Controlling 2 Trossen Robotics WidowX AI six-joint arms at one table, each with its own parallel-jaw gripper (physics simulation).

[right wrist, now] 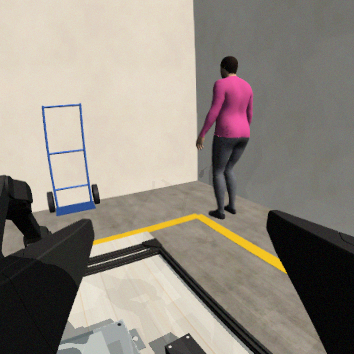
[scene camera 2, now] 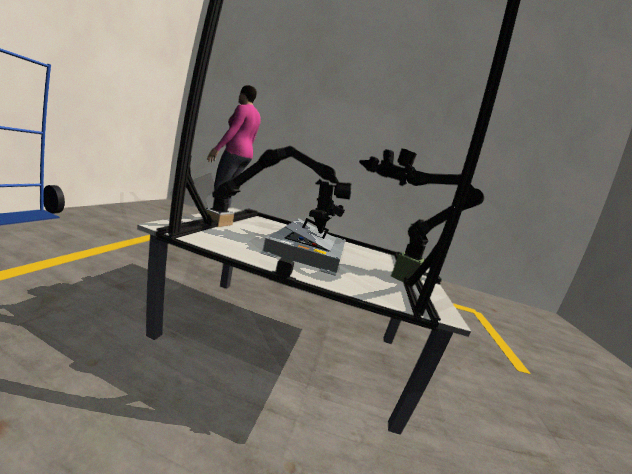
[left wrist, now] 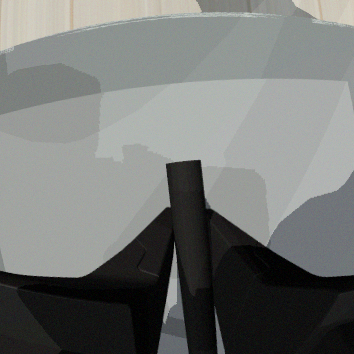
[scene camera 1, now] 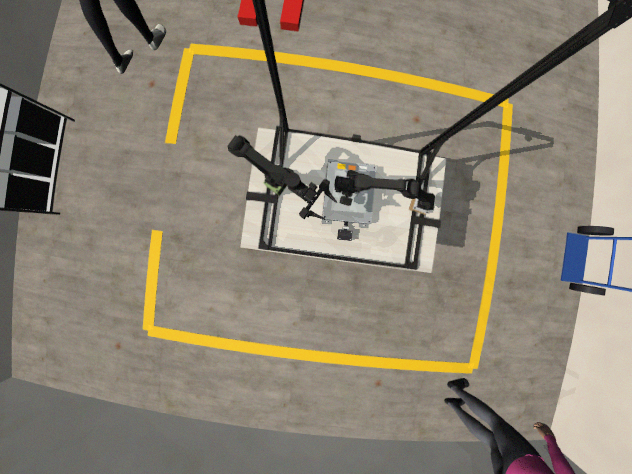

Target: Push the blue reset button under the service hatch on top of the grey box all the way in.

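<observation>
The grey box [scene camera 1: 362, 217] [scene camera 2: 301, 254] [right wrist: 107, 340] lies mid-table. In scene camera 2 its service hatch [scene camera 2: 302, 228] is tilted up, with a dark opening under it; the hatch also fills much of the left wrist view [left wrist: 135, 120]. A small blue spot [scene camera 2: 301, 238], apparently the reset button, shows in the opening; how deep it sits is too small to tell. My left gripper [scene camera 2: 320, 229] [left wrist: 187, 216] is shut on the hatch's black handle [left wrist: 184, 182]. My right gripper [scene camera 1: 329, 210] [scene camera 2: 363, 163] [right wrist: 180, 224] is open and empty, high above the table beside the left wrist.
Orange and yellow labels [scene camera 2: 320, 251] mark the box near its edge. Black frame posts [scene camera 2: 191, 117] [scene camera 2: 484, 127] rise at both table ends. A black block [scene camera 1: 344, 234] [right wrist: 185, 345] is beside the box. A person in pink [scene camera 2: 245, 130] [right wrist: 234, 107] stands beyond the table.
</observation>
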